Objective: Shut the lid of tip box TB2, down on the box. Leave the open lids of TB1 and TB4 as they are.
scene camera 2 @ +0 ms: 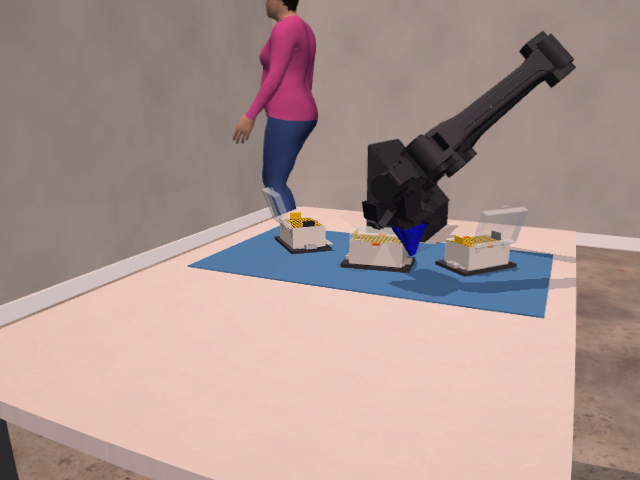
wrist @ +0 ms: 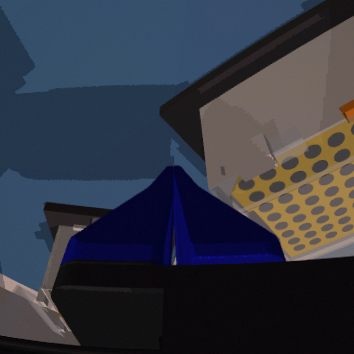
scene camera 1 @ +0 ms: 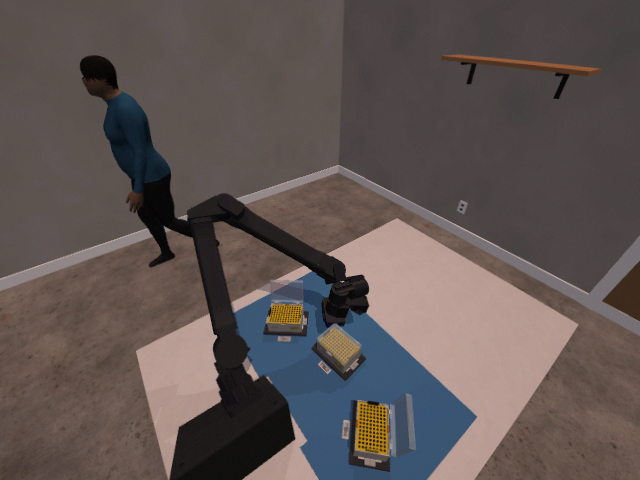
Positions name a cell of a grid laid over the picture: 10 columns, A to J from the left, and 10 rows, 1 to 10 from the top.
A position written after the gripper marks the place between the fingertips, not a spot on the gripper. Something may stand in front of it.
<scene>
In view: the gripper (scene camera 2: G6) and a tip box TB2 (scene camera 2: G6).
The gripper is seen too in the wrist view (wrist: E5). The tip box TB2 shows as well in the wrist view (wrist: I3) and in scene camera 1 (scene camera 1: F8).
</scene>
